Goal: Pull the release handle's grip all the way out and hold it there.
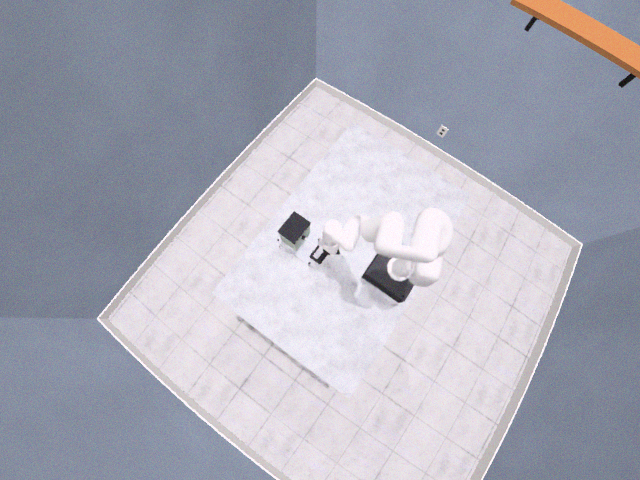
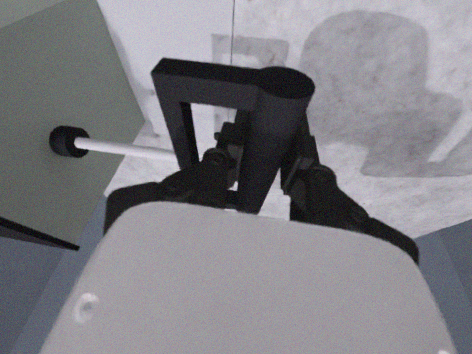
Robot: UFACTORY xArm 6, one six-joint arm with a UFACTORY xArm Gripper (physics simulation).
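Note:
The release handle's grip [image 1: 319,254] [image 2: 277,115] is a black frame with a thick round bar. A white rod [image 2: 125,148] runs from its frame to a black collar [image 2: 65,141] on the green-grey side of a box [image 1: 294,228] [image 2: 45,90] with a black top. A length of the rod shows between grip and collar, so the grip stands apart from the box. My gripper [image 1: 328,252] [image 2: 266,127] is shut on the grip's round bar, one finger inside the frame's opening and one outside. The lower end of the bar is hidden behind the gripper body.
The box stands on a whitish table top [image 1: 305,310]. The arm's base stands by a black block [image 1: 385,279] at the table's right side. An orange shelf [image 1: 584,31] is on the wall at the upper right. Shadows of the grip and gripper fall on the table.

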